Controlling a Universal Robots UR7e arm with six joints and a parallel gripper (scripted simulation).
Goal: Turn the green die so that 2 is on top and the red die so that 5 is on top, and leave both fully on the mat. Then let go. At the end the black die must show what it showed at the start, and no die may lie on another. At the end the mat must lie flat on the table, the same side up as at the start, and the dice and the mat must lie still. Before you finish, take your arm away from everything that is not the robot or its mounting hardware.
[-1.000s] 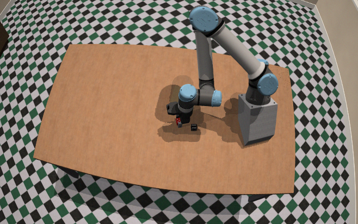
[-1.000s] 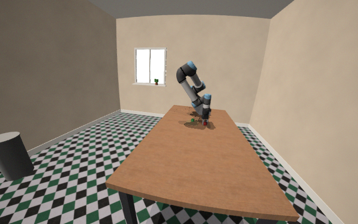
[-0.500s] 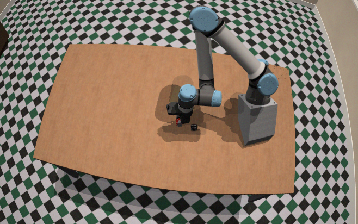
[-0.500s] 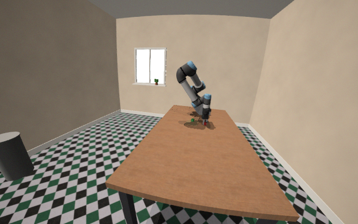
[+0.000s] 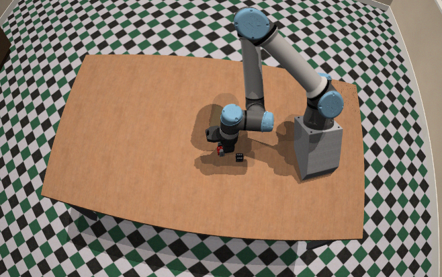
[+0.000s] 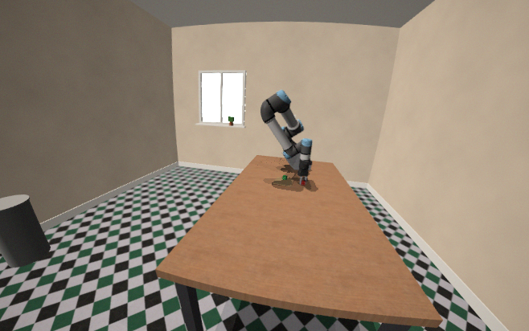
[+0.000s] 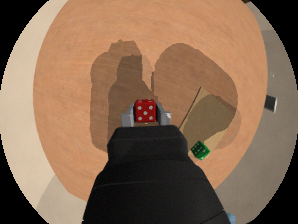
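My gripper is now 140 mm to the left of the tan mat, 40 mm past it and 20 mm above it. Round my hand: green die: 130 mm to the right, 80 mm behind; then black die: 80 mm behind, 40 mm to the left; then red die: right at my hand.
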